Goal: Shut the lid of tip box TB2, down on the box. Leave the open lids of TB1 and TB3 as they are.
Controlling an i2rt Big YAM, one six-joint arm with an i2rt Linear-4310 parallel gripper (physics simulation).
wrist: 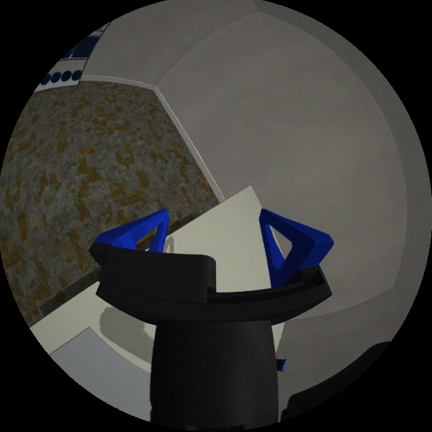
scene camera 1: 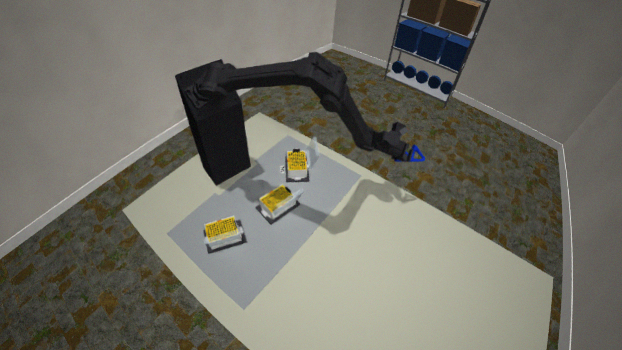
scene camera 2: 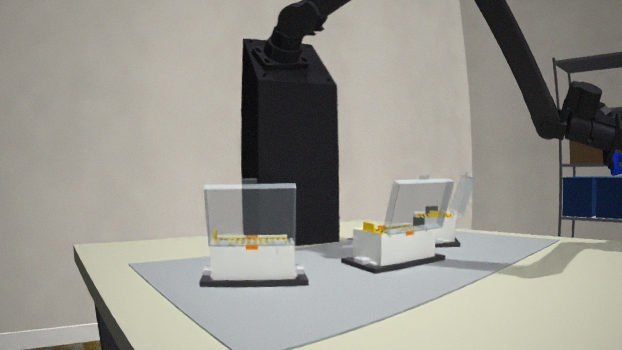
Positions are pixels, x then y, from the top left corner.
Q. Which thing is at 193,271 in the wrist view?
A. My gripper.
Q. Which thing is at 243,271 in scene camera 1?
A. A grey mat.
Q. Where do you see a grey mat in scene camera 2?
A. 340,298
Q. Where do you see a clear lid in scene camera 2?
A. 249,214
